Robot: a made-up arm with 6 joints. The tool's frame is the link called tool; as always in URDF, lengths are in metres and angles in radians. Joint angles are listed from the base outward.
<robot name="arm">
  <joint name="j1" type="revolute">
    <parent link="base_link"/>
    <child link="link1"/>
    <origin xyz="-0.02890 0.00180 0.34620" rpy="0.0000 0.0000 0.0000"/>
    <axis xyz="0 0 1"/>
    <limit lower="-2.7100" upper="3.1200"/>
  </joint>
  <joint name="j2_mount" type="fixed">
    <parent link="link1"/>
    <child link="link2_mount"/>
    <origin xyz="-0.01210 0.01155 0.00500" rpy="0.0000 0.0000 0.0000"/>
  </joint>
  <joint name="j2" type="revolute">
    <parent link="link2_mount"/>
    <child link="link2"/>
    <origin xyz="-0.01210 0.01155 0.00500" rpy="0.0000 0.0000 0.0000"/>
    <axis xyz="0 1 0"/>
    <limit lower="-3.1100" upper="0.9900"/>
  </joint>
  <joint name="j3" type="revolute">
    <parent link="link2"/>
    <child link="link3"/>
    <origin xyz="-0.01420 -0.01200 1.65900" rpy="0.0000 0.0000 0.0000"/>
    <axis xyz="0 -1 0"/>
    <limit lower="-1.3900" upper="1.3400"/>
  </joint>
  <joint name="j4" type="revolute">
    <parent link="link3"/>
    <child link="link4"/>
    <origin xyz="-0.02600 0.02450 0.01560" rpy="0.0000 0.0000 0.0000"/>
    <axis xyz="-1 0 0"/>
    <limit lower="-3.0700" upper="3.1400"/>
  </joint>
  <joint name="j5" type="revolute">
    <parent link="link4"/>
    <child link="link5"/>
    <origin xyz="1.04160 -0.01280 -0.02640" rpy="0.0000 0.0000 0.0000"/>
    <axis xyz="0 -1 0"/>
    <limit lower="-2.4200" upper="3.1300"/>
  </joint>
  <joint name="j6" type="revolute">
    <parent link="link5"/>
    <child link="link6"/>
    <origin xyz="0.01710 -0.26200 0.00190" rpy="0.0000 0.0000 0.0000"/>
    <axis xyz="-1 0 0"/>
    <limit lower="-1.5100" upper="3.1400"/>
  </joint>
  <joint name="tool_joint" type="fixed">
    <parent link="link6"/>
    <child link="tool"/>
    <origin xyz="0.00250 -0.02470 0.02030" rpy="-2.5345 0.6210 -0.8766"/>
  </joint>
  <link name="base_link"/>
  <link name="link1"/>
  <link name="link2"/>
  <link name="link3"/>
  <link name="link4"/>
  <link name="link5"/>
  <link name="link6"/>
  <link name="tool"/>
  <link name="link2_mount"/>
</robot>
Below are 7 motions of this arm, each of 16 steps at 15 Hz.
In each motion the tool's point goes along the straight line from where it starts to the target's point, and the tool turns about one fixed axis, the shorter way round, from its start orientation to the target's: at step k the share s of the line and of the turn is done. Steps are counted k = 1, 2, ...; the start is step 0. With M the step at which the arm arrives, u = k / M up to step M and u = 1 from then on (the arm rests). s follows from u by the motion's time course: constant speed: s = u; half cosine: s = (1 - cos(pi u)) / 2; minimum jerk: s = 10 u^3 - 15 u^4 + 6 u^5.
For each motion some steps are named. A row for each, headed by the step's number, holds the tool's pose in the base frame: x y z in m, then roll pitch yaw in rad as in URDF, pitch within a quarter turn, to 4 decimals.
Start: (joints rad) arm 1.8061 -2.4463 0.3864 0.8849 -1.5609 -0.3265
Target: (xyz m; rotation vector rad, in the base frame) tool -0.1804 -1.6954 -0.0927 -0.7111 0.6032 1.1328
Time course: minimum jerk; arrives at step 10
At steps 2, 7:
2: 0.6055 -1.9999 -0.7833 -0.8403 0.2449 1.0494
7: -0.0444 -1.7481 -0.2123 -0.4150 0.7389 1.0433

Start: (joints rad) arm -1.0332 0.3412 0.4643 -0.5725 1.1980 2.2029
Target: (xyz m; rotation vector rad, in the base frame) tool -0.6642 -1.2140 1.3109 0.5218 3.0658 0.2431
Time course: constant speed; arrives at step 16
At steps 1, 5, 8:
1: 0.5355 -1.3930 1.8907 -2.2161 -0.5335 2.7871
5: 0.2156 -1.3452 1.7361 -2.5273 -0.3985 2.8542
8: -0.0244 -1.3095 1.6201 -2.7440 -0.2889 2.8723

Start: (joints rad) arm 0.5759 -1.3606 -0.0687 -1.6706 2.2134 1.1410
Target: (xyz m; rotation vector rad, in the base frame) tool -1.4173 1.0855 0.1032 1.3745 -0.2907 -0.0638
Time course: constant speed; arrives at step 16
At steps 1, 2, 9, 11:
1: -1.0619 -0.4416 1.4693 0.5796 0.8075 0.3408
2: -1.0856 -0.3398 1.3782 0.6305 0.7322 0.3259
9: -1.2514 0.3729 0.7407 0.9751 0.2320 0.1297
11: -1.2988 0.5765 0.5586 1.0839 0.1036 0.0471

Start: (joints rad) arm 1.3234 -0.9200 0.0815 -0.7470 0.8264 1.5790
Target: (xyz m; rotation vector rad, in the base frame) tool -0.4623 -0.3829 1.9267 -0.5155 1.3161 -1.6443
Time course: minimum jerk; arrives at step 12
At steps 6, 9, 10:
6: -0.2537 -0.5391 2.0223 -1.2834 0.0550 -1.2818
9: -0.4191 -0.4152 1.9465 -1.2211 0.1840 -1.9125
10: -0.4475 -0.3940 1.9335 -1.2191 0.2089 -2.0215

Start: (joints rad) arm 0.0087 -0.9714 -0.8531 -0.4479 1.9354 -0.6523
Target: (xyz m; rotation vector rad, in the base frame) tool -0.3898 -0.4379 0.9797 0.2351 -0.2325 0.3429
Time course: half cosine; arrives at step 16
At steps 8, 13, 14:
8: -0.4025 -0.3382 1.1271 -0.2679 -0.4315 -0.2285
13: -0.3919 -0.4211 1.0045 0.1131 -0.2768 0.2244
14: -0.3908 -0.4303 0.9909 0.1581 -0.2702 0.2766

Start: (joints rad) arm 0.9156 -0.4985 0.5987 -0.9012 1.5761 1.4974
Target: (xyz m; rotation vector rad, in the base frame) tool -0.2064 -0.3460 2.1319 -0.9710 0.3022 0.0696
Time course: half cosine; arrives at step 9
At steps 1, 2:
1: -0.0679 -0.2404 2.5847 -0.8769 0.6282 -0.7754
2: -0.0803 -0.2499 2.5442 -0.8760 0.5956 -0.7087

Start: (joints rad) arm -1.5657 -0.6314 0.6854 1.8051 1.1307 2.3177
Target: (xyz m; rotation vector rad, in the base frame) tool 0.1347 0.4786 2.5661 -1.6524 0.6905 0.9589
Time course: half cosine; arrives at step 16
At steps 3, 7, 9, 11, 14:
3: 0.0591 0.9621 2.7220 -1.1588 0.6523 -0.0316
7: 0.0854 0.7941 2.6678 -1.3619 0.7797 0.0320
9: 0.1015 0.6911 2.6346 -1.4948 0.8618 0.0555
11: 0.1164 0.5959 2.6039 -1.6276 0.9388 0.0629
14: 0.1316 0.4987 2.5726 -1.7789 1.0175 0.0513

